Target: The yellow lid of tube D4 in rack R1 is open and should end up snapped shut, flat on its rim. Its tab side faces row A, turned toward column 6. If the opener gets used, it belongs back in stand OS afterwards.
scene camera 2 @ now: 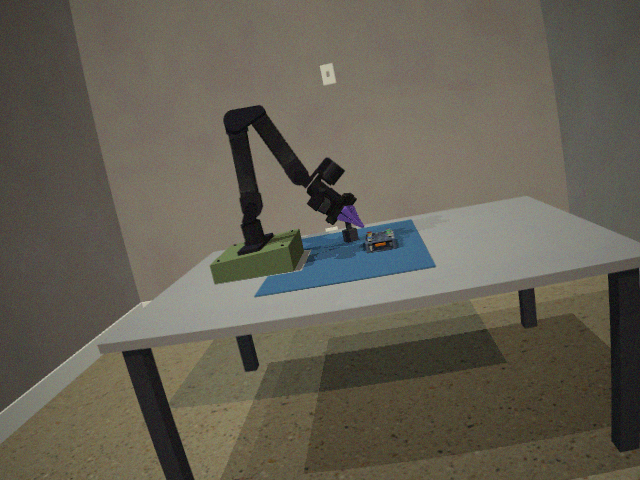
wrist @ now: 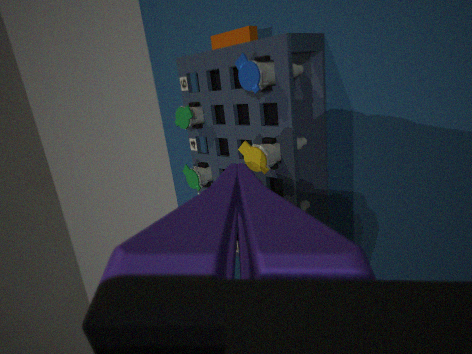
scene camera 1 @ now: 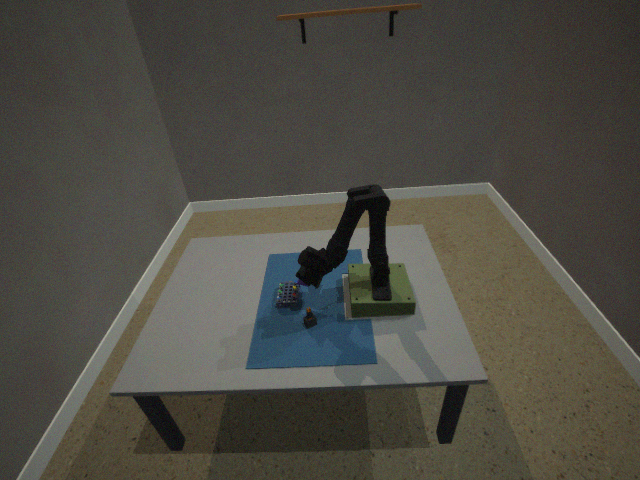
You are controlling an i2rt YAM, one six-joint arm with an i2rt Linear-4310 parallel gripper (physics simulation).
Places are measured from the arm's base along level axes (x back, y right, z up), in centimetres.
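Pixels of known places: gripper, fingertip midpoint: (scene camera 2: 363, 226) (wrist: 237, 176) (scene camera 1: 297, 282); arm's base at its link origin: (scene camera 2: 256, 245) (scene camera 1: 380, 283).
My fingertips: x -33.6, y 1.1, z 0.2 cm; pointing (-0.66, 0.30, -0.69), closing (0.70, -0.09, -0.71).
For each thing: its middle in the pictures, then the offset to it from my fingertips. "spot": a spot on its surface instead. Level surfaces: height alone.
- rack R1 at the middle of its body: (wrist: 243, 155) (scene camera 2: 380, 238) (scene camera 1: 288, 292) dx -4.2, dy -0.7, dz -4.6 cm
- yellow lid at the middle of its body: (wrist: 255, 159) (scene camera 1: 294, 287) dx -1.3, dy -0.1, dz -2.5 cm
- tube D4 at a spot on its surface: (wrist: 272, 153) spot: dx -0.8, dy +0.1, dz -3.2 cm
- orange-topped opener at the middle of its body: (scene camera 1: 309, 315) dx +6.1, dy -16.1, dz -2.3 cm
- blue lid at the middle of its body: (wrist: 249, 75) dx -1.5, dy +3.8, dz -2.7 cm
- orange block at a spot on its surface: (wrist: 234, 38) spot: dx -4.0, dy +5.7, dz -4.5 cm
- blue mat at its surface level: dz -6.8 cm
My gripper (scene camera 1: 301, 283) (scene camera 2: 362, 226) (wrist: 237, 176) has its purple fingers shut with nothing between them. Its tips are above rack R1 (scene camera 1: 284, 305) (scene camera 2: 383, 239) (wrist: 311, 115), close to the yellow lid in the wrist view; contact cannot be told. The yellow lid (scene camera 1: 295, 286) (wrist: 254, 158) lies over the mouth of tube D4 (wrist: 272, 153), its tab toward the upper left, the side of row A and column 6. Part of the pale rim shows beside it; whether it is snapped flat is unclear. The orange-topped opener (scene camera 1: 308, 310) stands in dark stand OS (scene camera 1: 310, 322) (scene camera 2: 350, 235).
A blue lid (wrist: 249, 76) and green lids (wrist: 184, 117) (wrist: 191, 178) are on other tubes in the rack. An orange block (wrist: 234, 38) is at the rack's far end. The rack and stand are on the blue mat (scene camera 1: 330, 353) (scene camera 2: 310, 281). The arm's green base (scene camera 1: 382, 308) (scene camera 2: 255, 270) is beside it.
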